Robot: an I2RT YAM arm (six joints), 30 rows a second.
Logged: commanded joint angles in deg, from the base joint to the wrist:
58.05 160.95 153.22 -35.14 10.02 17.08
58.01 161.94 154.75 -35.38 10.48 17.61
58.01 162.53 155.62 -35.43 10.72 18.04
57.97 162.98 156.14 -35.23 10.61 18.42
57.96 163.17 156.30 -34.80 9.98 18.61
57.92 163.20 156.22 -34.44 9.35 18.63
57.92 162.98 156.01 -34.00 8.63 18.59
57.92 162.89 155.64 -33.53 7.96 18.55
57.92 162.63 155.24 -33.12 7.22 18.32
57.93 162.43 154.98 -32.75 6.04 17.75
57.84 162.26 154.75 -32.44 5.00 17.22
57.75 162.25 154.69 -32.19 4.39 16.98
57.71 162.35 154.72 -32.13 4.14 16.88
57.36 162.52 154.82 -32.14 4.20 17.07
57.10 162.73 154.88 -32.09 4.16 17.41
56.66 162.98 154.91 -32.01 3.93 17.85
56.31 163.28 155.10 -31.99 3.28 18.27
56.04 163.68 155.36 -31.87 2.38 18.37
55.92 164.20 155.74 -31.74 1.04 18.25
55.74 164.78 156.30 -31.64 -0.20 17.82
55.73 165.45 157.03 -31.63 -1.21 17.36
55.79 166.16 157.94 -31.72 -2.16 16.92
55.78 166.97 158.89 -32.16 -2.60 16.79
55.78 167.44 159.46 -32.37 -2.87 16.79
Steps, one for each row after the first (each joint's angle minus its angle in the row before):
-0.04 0.99 1.53 -0.24 0.46 0.53
0.00 0.59 0.87 -0.05 0.24 0.43
-0.04 0.45 0.52 0.20 -0.11 0.38
-0.01 0.19 0.16 0.43 -0.63 0.19
-0.04 0.03 -0.08 0.36 -0.63 0.02
0.00 -0.22 -0.21 0.44 -0.72 -0.04
0.00 -0.09 -0.37 0.47 -0.67 -0.04
0.00 -0.26 -0.40 0.41 -0.74 -0.23
0.01 -0.20 -0.26 0.37 -1.18 -0.57
-0.09 -0.17 -0.23 0.31 -1.04 -0.53
-0.09 -0.01 -0.06 0.25 -0.61 -0.24
-0.04 0.10 0.03 0.06 -0.25 -0.10
-0.35 0.17 0.10 -0.01 0.06 0.19
-0.26 0.21 0.06 0.05 -0.04 0.34
-0.44 0.25 0.03 0.08 -0.23 0.44
-0.35 0.30 0.19 0.02 -0.65 0.42
-0.27 0.40 0.26 0.12 -0.90 0.10
-0.12 0.52 0.38 0.13 -1.34 -0.12
-0.18 0.58 0.56 0.10 -1.24 -0.43
-0.01 0.67 0.73 0.01 -1.01 -0.46
0.06 0.71 0.91 -0.09 -0.95 -0.44
-0.01 0.81 0.95 -0.44 -0.44 -0.13
0.00 0.47 0.57 -0.21 -0.27 0.00

